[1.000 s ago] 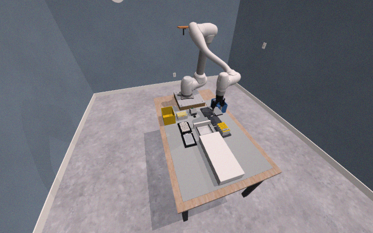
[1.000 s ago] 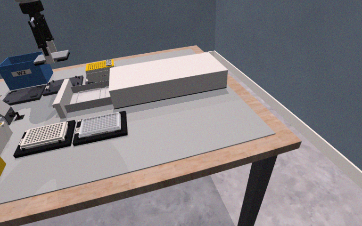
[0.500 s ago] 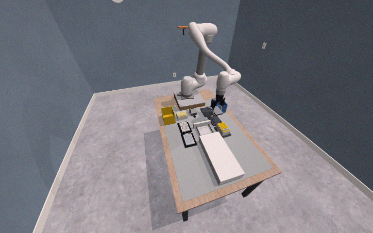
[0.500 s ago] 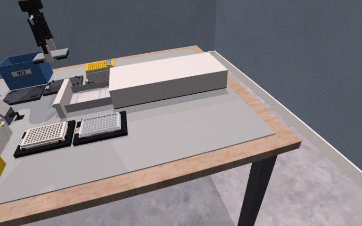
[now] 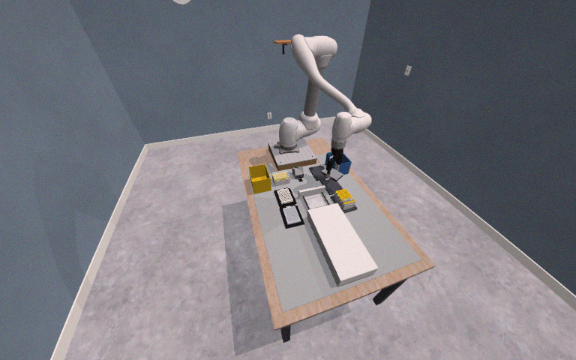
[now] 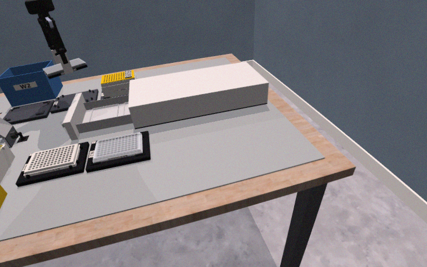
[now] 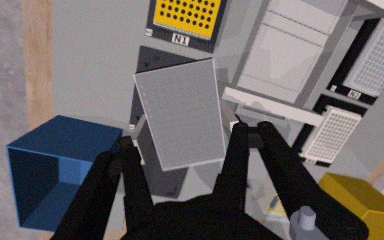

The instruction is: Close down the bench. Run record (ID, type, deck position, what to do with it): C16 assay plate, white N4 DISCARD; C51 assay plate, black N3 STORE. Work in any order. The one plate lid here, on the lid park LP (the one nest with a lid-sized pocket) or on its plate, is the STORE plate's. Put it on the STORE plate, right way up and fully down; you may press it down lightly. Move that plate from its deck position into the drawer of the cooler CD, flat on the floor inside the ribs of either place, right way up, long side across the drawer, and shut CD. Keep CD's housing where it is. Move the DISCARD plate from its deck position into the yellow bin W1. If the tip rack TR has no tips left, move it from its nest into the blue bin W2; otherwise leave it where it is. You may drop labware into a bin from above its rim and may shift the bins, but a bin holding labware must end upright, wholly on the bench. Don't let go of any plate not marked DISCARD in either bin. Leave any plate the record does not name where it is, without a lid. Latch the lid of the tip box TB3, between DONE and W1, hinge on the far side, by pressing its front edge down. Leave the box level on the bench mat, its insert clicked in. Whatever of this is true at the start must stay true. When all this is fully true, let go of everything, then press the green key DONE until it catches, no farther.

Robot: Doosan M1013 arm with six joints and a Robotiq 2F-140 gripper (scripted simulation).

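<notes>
My gripper is now 16 cm short of the cooler drawer, 14 cm to the left of it and 14 cm above it. Also, from my hand: grey plate lid: 1 cm below; then black plate: 2 cm below; then yellow tip rack TR: 15 cm ahead, 11 cm below, 4 cm to the left.
</notes>
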